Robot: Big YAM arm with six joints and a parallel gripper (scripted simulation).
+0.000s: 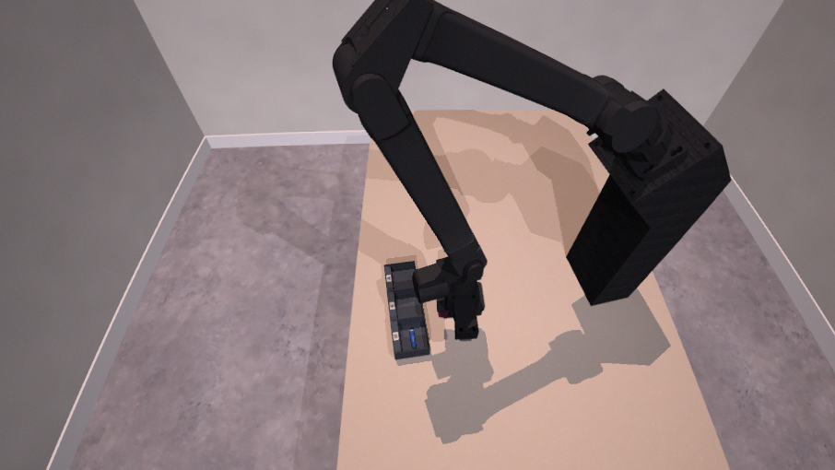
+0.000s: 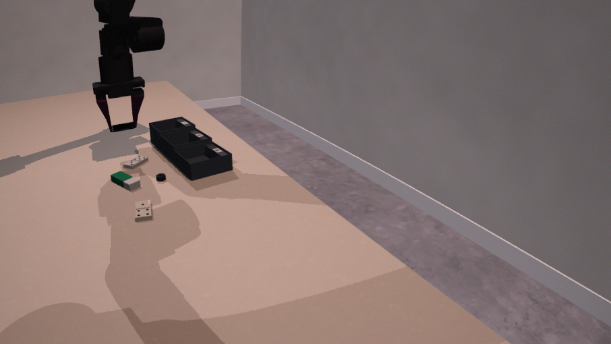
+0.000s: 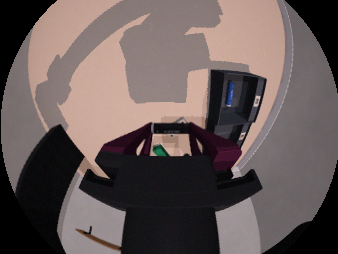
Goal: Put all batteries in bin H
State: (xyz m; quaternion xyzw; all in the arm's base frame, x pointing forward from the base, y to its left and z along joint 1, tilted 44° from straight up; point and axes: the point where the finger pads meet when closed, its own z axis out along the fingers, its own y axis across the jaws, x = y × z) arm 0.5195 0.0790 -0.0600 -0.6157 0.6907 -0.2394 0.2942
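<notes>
My gripper is now 110 mm short of the blue battery, 60 mm above it and 20 mm to the right of it. Round my hand: three joined black bins 120 mm ahead, 60 mm to the right, 50 mm below; green-and-white eraser 140 mm to the right, 60 mm below, 30 mm behind; black battery right at my hand.
</notes>
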